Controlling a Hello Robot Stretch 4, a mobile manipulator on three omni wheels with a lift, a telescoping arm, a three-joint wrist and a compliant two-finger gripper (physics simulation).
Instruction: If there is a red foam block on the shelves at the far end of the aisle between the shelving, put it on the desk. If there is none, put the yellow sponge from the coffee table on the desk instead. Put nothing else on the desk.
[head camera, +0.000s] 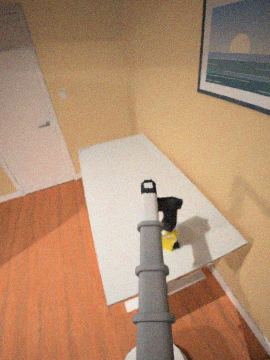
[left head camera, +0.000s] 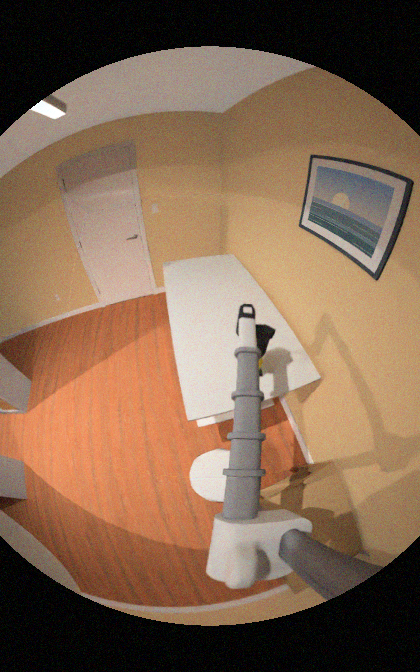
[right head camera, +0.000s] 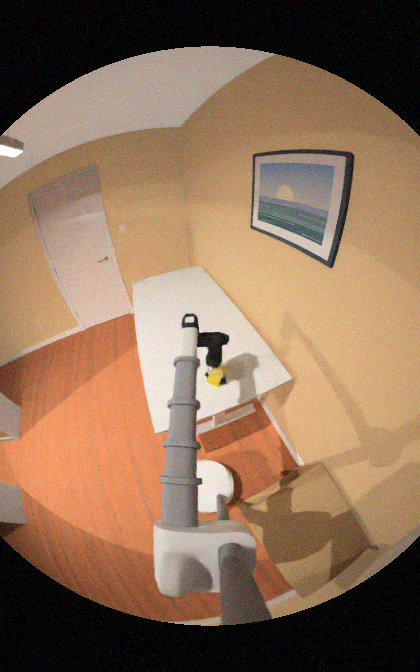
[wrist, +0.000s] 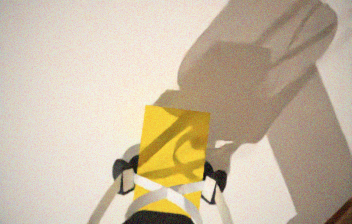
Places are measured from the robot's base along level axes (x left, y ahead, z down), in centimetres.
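Pixels of known places: gripper, fingertip midpoint: (head camera: 168, 244) (wrist: 171, 170).
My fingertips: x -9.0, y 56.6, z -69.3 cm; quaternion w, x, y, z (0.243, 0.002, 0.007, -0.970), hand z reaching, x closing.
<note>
Behind a point stands the place of what it marks.
My gripper (head camera: 170, 242) @[y 56.6, x -9.0, z -69.3 cm] (right head camera: 215, 378) (wrist: 171, 170) @[y 56.6, x -9.0, z -69.3 cm] is shut on the yellow sponge (head camera: 168, 240) @[y 56.3, x -8.8, z -74.0 cm] (left head camera: 260, 365) (right head camera: 216, 375) (wrist: 172, 135) @[y 60.7, x -10.8, z -73.9 cm], with a finger at each long side. It holds the sponge over the near right part of the white desk (head camera: 110, 200) @[y 91.1, x 26.5, z -69.3 cm] (left head camera: 200, 325) (right head camera: 162, 345) (wrist: 60, 100) @[y 68.9, x 0.1, z -69.3 cm]. The arm hides most of the sponge in the left head view. A shadow of the gripper lies on the desk beside the sponge; the exact gap beneath the sponge is hard to tell. No red foam block shows in these views.
A white round seat (left head camera: 207, 475) (right head camera: 217, 487) stands before the desk's near edge. A tan box-like surface (right head camera: 320, 525) is at the lower right. A yellow wall with a framed picture (head camera: 240, 60) @[y 90.0, x -41.1, z -147.3 cm] (left head camera: 355, 210) runs along the desk's right side. A door (head camera: 35, 115) @[y 201.5, x 128.1, z -103.0 cm] is at the back left.
</note>
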